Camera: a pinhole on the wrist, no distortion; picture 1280 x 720 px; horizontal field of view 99.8 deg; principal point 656.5 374.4 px. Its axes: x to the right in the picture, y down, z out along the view. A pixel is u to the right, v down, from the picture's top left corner.
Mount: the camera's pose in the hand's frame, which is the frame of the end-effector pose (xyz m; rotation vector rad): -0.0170 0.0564 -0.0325 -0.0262 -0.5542 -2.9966
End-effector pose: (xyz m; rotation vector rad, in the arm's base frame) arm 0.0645 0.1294 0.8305 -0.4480 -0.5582 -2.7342
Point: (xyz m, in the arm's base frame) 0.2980 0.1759 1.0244
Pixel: 927.3 451.1
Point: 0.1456 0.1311 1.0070
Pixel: 649.7 501.2
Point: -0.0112 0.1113 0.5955
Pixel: behind the camera
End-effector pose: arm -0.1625 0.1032 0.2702 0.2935 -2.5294 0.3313
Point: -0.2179 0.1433 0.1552
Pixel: 700.1 507.9
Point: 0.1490 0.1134 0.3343
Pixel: behind the camera
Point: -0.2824 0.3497 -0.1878
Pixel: 844.0 206.6
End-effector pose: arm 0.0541 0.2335 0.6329 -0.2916 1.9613 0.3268
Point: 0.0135 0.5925 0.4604
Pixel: 291.6 43.1
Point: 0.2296 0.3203 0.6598
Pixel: 934.8 667.2
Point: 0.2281 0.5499 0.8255
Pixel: 1116.5 123.6
